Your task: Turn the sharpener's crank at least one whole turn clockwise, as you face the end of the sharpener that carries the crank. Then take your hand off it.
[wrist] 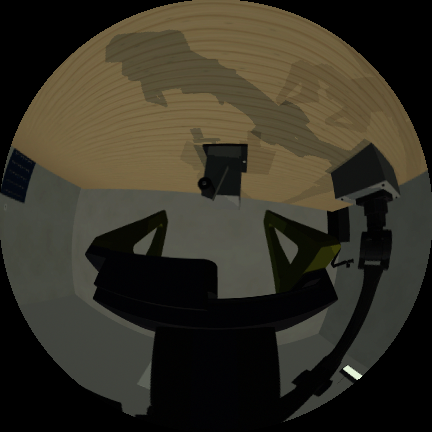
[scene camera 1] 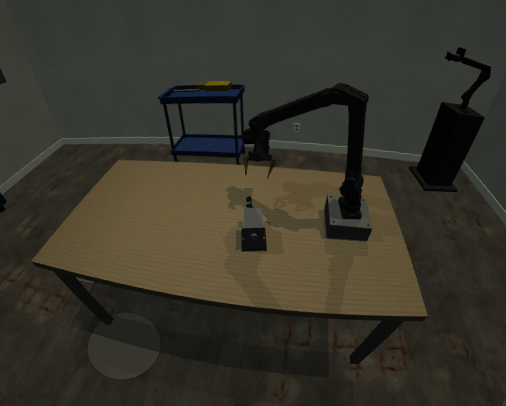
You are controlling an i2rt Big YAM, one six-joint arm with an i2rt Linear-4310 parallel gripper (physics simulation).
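Pixels of known places: gripper, between the fingertips: (wrist: 215, 215) (scene camera 1: 256, 176); arm's base, origin of its link: (wrist: 373, 196) (scene camera 1: 349, 209).
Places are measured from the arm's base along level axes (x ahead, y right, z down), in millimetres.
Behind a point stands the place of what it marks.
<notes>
The sharpener (scene camera 1: 253, 227) {x 419, y -160, z -40 mm} (wrist: 223, 172) {x 422, y -26, z -3 mm} stands upright on the table, a grey and black block with its dark front face toward the scene camera. Its crank has a round black knob (scene camera 1: 248, 201) {x 447, y -21, z -50 mm} (wrist: 204, 183) {x 446, y 10, z -43 mm}, at the sharpener's far end in the scene view and at its upper left in the wrist view. A thin crank arm (wrist: 221, 182) {x 425, y -48, z -14 mm} slants across that end face. My gripper (scene camera 1: 258, 169) {x 417, y 80, z -104 mm} (wrist: 215, 215) {x 417, y 80, z -104 mm} is wide open and empty. It hangs above and beyond the crank end, apart from the knob, with both yellow-green fingers clear of it.
The wooden table (scene camera 1: 150, 240) {x 885, y -143, z 88 mm} carries the arm's grey base (scene camera 1: 348, 225) {x 24, y -95, z 7 mm} (wrist: 355, 175) {x 96, y 3, z 37 mm} to the right of the sharpener. A blue cart (scene camera 1: 201, 98) with a yellow object (scene camera 1: 218, 86) on top stands behind the table. A black pedestal (scene camera 1: 448, 145) with a small arm stands at the back right.
</notes>
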